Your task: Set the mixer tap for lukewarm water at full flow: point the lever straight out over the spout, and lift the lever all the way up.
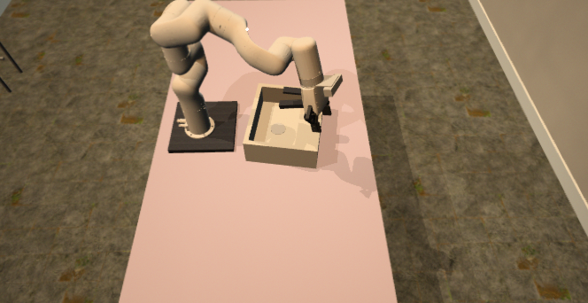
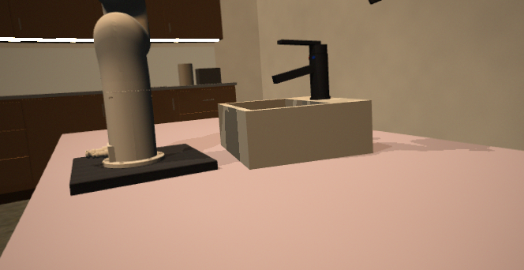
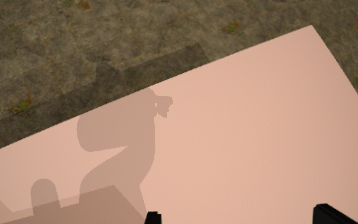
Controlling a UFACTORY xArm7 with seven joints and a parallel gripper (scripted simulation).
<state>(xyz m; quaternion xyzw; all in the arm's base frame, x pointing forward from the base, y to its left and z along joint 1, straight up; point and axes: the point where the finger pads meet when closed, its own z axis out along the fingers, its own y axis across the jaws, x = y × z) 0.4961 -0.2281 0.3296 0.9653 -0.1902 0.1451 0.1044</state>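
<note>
Now: the lever 80 mm behind my hand, 210 mm to the left of it and 80 mm below it. The rest, counted from my hand: beige sink basin (140 mm behind, 220 mm to the left, 310 mm below); then black mixer tap (50 mm behind, 210 mm to the left, 130 mm below).
</note>
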